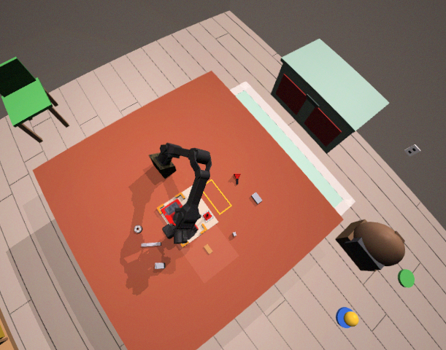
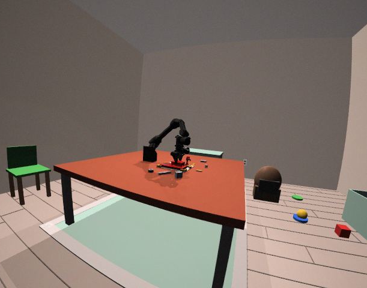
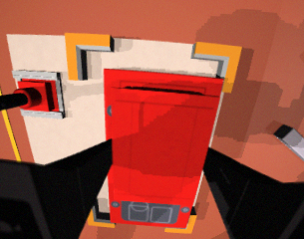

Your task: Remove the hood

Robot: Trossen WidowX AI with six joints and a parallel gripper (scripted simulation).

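The beige base plate is 40 mm below my gripper tip, 30 mm to the left of it and 30 mm behind it. Round my gripper tip: white wheel (200 mm to the right, 120 mm behind, 40 mm below); then red hood (right at my gripper tip).
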